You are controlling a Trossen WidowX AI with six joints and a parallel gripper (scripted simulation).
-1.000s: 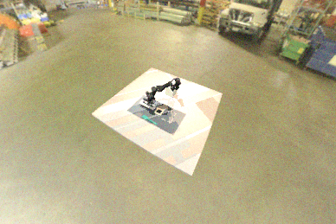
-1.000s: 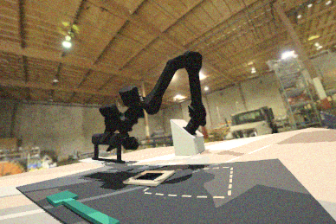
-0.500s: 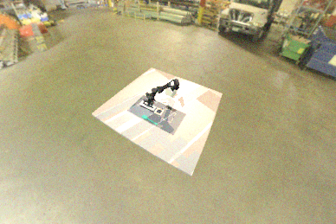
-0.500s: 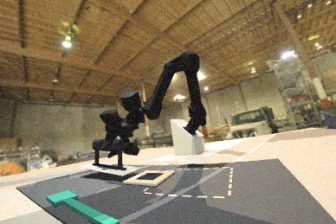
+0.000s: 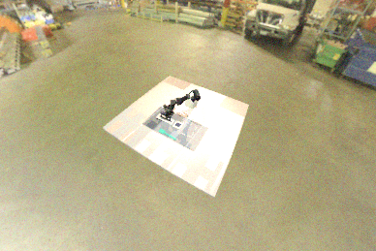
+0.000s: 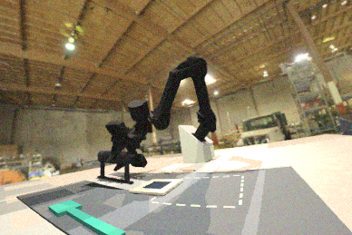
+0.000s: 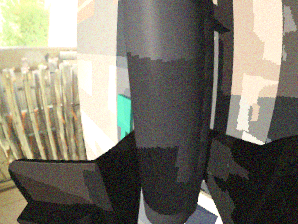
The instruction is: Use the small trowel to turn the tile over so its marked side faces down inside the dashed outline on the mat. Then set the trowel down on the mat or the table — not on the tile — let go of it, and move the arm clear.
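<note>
My gripper tip is now 110 mm to the right of the dark mat, 80 mm above it and 10 mm past it. Round my gripper tip: tile (130 mm to the left, 50 mm below, 40 mm behind); then teal T-shaped piece (130 mm ahead, 100 mm to the left, 50 mm below).
</note>
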